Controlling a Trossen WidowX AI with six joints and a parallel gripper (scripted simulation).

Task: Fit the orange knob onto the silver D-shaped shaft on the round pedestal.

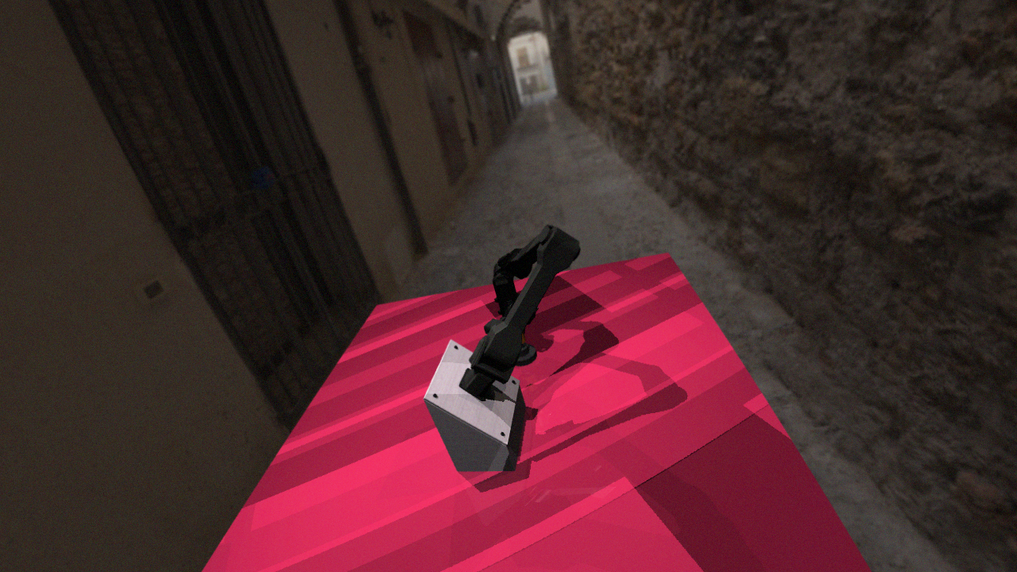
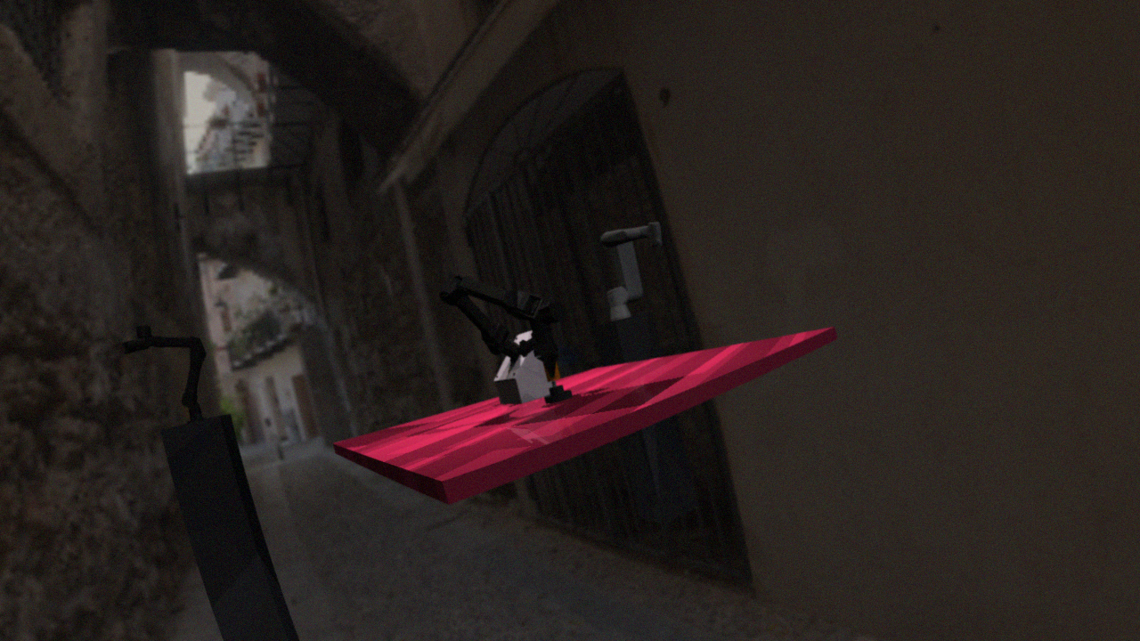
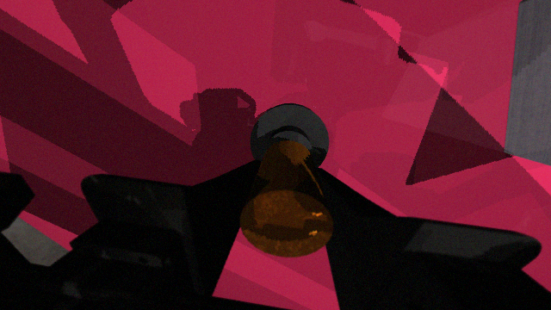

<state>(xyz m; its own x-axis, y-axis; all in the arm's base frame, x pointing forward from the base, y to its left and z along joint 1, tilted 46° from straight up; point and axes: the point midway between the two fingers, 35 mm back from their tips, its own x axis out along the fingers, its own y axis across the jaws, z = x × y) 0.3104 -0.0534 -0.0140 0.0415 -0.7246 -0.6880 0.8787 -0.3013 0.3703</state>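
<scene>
My gripper tip is now 40 mm above the dark round pedestal. Also, from my gripper tip: orange knob 30 mm above.
</scene>
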